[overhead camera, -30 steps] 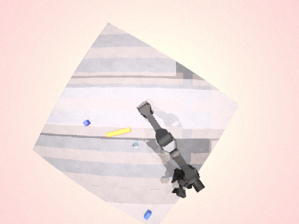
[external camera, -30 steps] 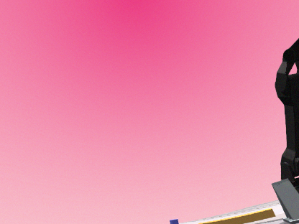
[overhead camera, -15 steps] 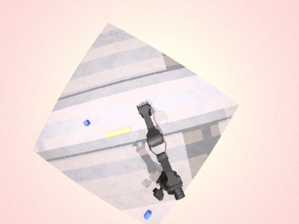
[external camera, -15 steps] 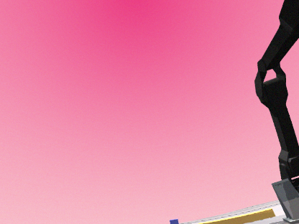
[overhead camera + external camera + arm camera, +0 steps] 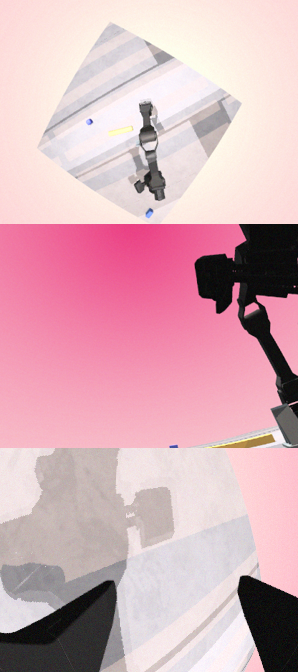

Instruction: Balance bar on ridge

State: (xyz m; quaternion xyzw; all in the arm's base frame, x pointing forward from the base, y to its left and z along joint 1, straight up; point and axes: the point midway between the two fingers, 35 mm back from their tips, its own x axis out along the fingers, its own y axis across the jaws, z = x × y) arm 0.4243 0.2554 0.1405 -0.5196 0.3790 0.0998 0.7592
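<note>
Now: gripper tip 18 cm past the orange bar, 31 cm to the left of it and 11 cm above it. Round my gripper tip: blue cube: 11 cm behind, 56 cm to the right, 10 cm below.
</note>
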